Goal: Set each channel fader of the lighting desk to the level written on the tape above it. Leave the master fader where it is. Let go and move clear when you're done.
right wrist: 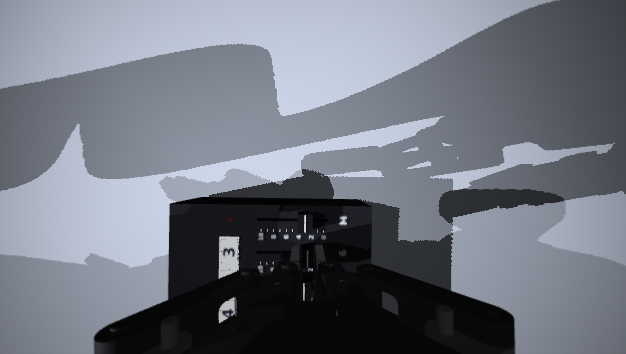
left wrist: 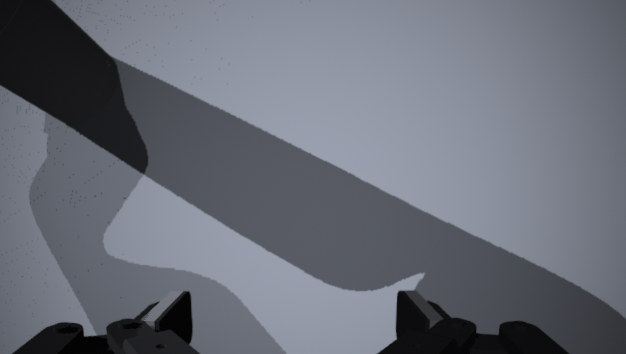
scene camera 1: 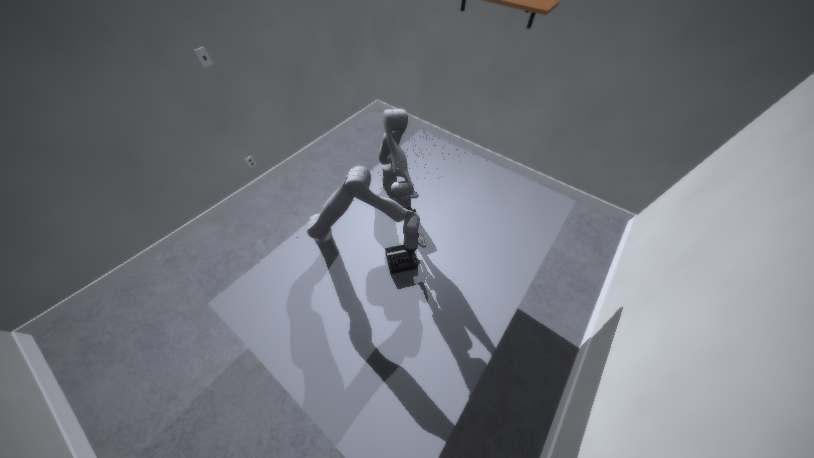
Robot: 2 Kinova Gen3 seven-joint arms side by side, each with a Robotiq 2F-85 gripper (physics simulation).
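Places are measured from the left arm's base along level axes (x ahead, y left, z up), in millimetres.
Pixels of known places: left gripper, fingertip midpoint: (left wrist: pixel 294 315); right gripper, fingertip midpoint: (right wrist: pixel 307 259) (scene camera 1: pixel 409 257); left arm's base, link origin: (left wrist: pixel 83 86) (scene camera 1: pixel 390 187); right arm's base, link origin: (scene camera 1: pixel 331 253).
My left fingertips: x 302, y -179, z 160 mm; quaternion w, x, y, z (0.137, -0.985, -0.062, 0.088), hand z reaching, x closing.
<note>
For each thing: its top centre in the pictures, then the offset to it from my left fingertips. "pt": a spot on its surface instead.
- black lighting desk, top centre: (right wrist: pixel 266 328) (scene camera 1: pixel 401 255) dx +147, dy -193, dz -92 mm
- tape, surface spot: (right wrist: pixel 229 250) pt dx +150, dy -138, dz -105 mm
- channel 6 fader knob, top centre: (right wrist: pixel 307 259) dx +195, dy -170, dz -92 mm
- master fader knob, top centre: (right wrist: pixel 305 223) dx +207, dy -149, dz -92 mm
The black lighting desk (scene camera 1: pixel 401 266) (right wrist: pixel 195 225) lies below my right gripper (right wrist: pixel 307 259). In the right wrist view, the tape (right wrist: pixel 229 250) reads 3 in line with channel 6, and a 4 shows lower down through the finger linkage. My right gripper is shut on the channel 6 fader knob (right wrist: pixel 308 259), between the 2 and 4 marks. The master fader knob (right wrist: pixel 305 223) stands near 3, apart from the fingers. Another fader knob (right wrist: pixel 306 291) shows below the fingertips; the remaining channels are hidden. My left gripper (left wrist: pixel 294 315) is open and empty, away from the desk.
In scene camera 1, the right arm (scene camera 1: pixel 375 201) reaches over the desk, with the left arm (scene camera 1: pixel 396 148) behind it. Their shadows cross the pale floor area (scene camera 1: pixel 500 227). An orange bench-like object (scene camera 1: pixel 523 4) shows at the top edge.
</note>
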